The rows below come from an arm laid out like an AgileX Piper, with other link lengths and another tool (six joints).
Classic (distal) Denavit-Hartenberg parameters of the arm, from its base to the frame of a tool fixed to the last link. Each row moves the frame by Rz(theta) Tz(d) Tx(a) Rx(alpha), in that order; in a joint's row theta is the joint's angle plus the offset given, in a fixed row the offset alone. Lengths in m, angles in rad.
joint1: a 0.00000; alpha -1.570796; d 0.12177; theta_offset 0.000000
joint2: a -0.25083; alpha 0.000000; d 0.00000; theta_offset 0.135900
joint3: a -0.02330; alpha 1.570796; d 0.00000; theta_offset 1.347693
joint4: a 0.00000; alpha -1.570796; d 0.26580; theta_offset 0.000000
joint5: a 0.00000; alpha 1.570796; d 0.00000; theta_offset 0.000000
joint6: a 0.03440; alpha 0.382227; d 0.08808; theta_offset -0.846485
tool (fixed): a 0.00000; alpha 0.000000; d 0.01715; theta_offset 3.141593
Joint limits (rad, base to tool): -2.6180..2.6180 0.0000..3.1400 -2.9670..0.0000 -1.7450..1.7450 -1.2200..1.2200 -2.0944..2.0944
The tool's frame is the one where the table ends.
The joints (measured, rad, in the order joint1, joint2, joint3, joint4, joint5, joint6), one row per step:
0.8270 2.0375 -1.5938 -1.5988 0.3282 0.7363
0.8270 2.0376 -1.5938 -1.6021 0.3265 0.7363
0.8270 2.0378 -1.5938 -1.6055 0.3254 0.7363
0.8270 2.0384 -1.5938 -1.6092 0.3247 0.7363
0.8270 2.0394 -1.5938 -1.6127 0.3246 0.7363
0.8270 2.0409 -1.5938 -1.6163 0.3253 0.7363
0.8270 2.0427 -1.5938 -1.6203 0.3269 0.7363
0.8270 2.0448 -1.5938 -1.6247 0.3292 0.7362
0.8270 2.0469 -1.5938 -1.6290 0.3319 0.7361
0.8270 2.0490 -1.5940 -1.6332 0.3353 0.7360
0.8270 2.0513 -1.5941 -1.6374 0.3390 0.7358
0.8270 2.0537 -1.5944 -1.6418 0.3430 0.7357
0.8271 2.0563 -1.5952 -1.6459 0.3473 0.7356
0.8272 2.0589 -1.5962 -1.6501 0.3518 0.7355
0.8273 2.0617 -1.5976 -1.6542 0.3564 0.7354
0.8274 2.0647 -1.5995 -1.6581 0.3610 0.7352
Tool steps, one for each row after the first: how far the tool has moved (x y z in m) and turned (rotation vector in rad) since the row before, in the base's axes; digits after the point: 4 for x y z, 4 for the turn. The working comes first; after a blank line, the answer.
Tool pose at each row, in the base's axes (x y z in m, rotation vector in rad; the steps are taken from these numbers as rounded here):
0.3766 0.3135 0.2381 0.6389 1.6126 1.4745
0.3766 0.3137 0.2382 0.6344 1.6139 1.4750
0.3766 0.3140 0.2383 0.6301 1.6150 1.4750
0.3767 0.3142 0.2382 0.6256 1.6162 1.4742
0.3768 0.3144 0.2379 0.6215 1.6175 1.4727
0.3769 0.3145 0.2374 0.6177 1.6188 1.4702
0.3771 0.3146 0.2369 0.6138 1.6199 1.4665
0.3774 0.3147 0.2362 0.6095 1.6210 1.4620
0.3776 0.3147 0.2355 0.6055 1.6218 1.4571
0.3779 0.3146 0.2349 0.6018 1.6219 1.4519
0.3782 0.3146 0.2342 0.5981 1.6222 1.4462
0.3785 0.3145 0.2335 0.5943 1.6222 1.4403
0.3789 0.3145 0.2329 0.5909 1.6217 1.4345
0.3792 0.3144 0.2323 0.5874 1.6208 1.4287
0.3796 0.3145 0.2319 0.5840 1.6197 1.4231
0.3800 0.3145 0.2314 0.5806 1.6183 1.4176

0.0000 0.0002 0.0001 -0.0019 -0.0018 0.0027
0.0000 0.0003 0.0001 -0.0020 -0.0018 0.0023
0.0001 0.0002 -0.0001 -0.0026 -0.0020 0.0019
0.0001 0.0002 -0.0003 -0.0030 -0.0017 0.0014
0.0001 0.0001 -0.0005 -0.0035 -0.0017 0.0006
0.0002 0.0001 -0.0005 -0.0042 -0.0020 -0.0002
0.0003 0.0001 -0.0007 -0.0049 -0.0023 -0.0005
0.0002 0.0000 -0.0007 -0.0049 -0.0024 -0.0010
0.0003 -0.0001 -0.0006 -0.0048 -0.0027 -0.0016
0.0003 0.0000 -0.0007 -0.0051 -0.0026 -0.0018
0.0003 -0.0001 -0.0007 -0.0052 -0.0029 -0.0021
0.0004 0.0000 -0.0006 -0.0048 -0.0030 -0.0024
0.0003 -0.0001 -0.0006 -0.0047 -0.0033 -0.0026
0.0004 0.0001 -0.0004 -0.0045 -0.0034 -0.0026
0.0004 0.0000 -0.0005 -0.0044 -0.0036 -0.0026

